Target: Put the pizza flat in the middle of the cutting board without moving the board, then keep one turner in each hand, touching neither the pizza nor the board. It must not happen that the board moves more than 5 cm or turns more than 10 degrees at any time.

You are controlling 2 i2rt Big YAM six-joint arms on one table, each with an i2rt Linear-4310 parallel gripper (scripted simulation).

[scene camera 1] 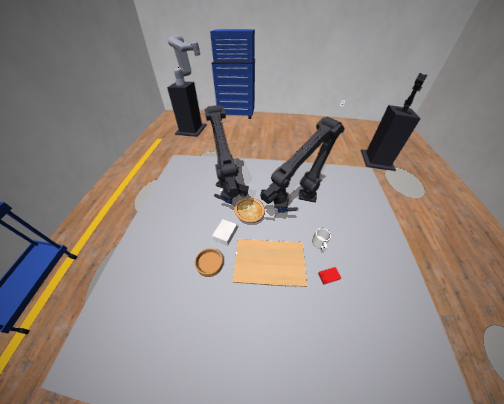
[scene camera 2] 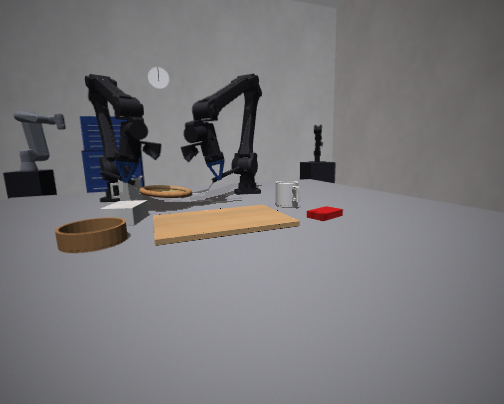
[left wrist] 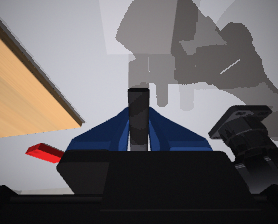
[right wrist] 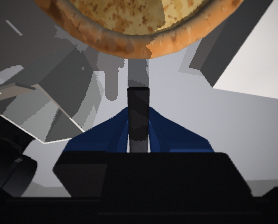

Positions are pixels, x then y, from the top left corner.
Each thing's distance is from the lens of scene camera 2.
wooden cutting board [scene camera 2: 188, 226]: 68 cm
wooden bowl [scene camera 2: 89, 235]: 63 cm
